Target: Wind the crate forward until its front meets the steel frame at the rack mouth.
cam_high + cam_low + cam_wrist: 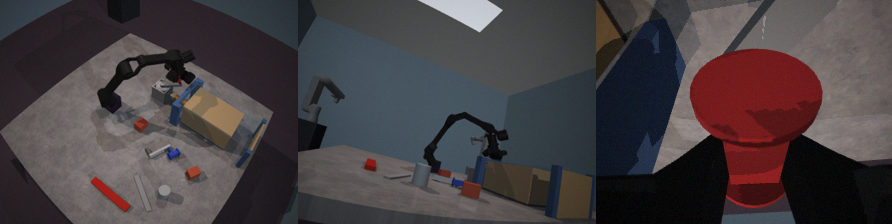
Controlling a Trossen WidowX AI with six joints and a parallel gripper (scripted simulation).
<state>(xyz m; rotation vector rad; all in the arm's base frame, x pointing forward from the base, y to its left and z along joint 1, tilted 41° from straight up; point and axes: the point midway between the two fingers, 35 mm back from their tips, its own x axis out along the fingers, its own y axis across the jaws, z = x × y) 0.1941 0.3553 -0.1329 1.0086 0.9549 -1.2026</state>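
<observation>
The winch handle with red knob is 20 mm behind my gripper tip, 50 mm to the right of it and 30 mm below it. The rest, counted from my gripper tip: blue t-shaped piece (250 mm ahead, 340 mm to the right, 120 mm below); grey strip (310 mm ahead, 600 mm to the right, 130 mm below); grey winch (80 mm behind, 110 mm to the right, 100 mm below).
</observation>
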